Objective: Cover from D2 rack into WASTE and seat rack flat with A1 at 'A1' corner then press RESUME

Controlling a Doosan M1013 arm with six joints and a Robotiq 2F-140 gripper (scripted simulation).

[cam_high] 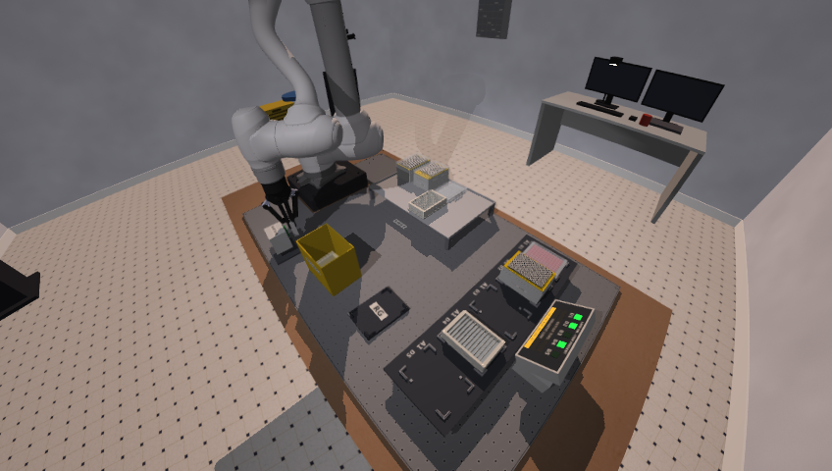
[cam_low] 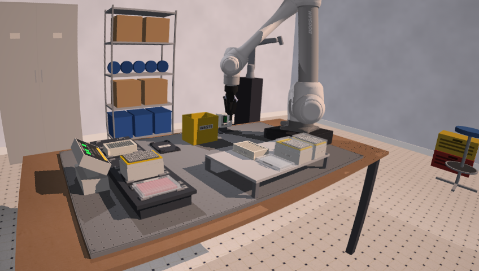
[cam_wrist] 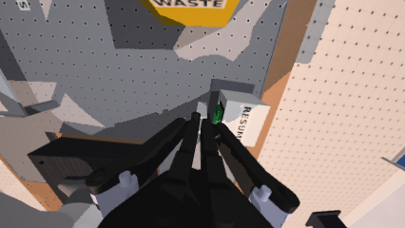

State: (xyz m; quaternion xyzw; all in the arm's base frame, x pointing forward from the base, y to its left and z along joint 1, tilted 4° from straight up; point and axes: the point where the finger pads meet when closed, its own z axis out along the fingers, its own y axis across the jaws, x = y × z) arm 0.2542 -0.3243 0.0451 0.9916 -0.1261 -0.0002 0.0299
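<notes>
My hand is 40 mm to the left of the resume key box, 10 mm past it and 10 mm above it. From my hand the other things lie so: reservoir 700 mm ahead, 20 mm below, 10 mm to the left; yellow waste bin 220 mm ahead, 40 mm below, 20 mm to the right; shelf 460 mm to the left, 270 mm ahead, 20 mm below.
</notes>
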